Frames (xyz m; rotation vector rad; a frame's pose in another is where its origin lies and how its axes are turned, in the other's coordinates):
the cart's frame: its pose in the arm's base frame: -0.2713 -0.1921 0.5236 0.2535 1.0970 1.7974
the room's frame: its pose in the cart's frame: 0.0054 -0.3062 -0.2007 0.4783 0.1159 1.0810
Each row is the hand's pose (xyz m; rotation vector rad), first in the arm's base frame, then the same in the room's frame.
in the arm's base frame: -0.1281 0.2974 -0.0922 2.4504 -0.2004 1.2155
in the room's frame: -0.0063 -0.4376 0.4481 -0.8523 -1.3817 0.7274
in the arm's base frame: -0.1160 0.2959 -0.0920 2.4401 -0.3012 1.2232
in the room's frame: -0.0152 -0.4316 0.4538 -0.9232 -1.3784 0.7624
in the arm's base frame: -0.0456 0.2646 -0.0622 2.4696 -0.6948 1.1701
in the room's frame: -0.0578 -0.3638 0.4740 -1.1415 -1.3944 0.9776
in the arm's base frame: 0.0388 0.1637 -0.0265 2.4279 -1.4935 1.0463
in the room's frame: -0.1321 -0.2527 0.4474 -1.5501 -1.3043 1.4552
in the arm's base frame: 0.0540 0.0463 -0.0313 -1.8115 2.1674 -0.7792
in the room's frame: -0.1887 -0.1947 0.3610 -2.0257 -0.9053 2.0404
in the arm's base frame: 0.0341 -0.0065 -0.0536 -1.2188 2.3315 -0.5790
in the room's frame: -0.2078 -0.1956 0.3034 2.0026 0.3724 -2.1251
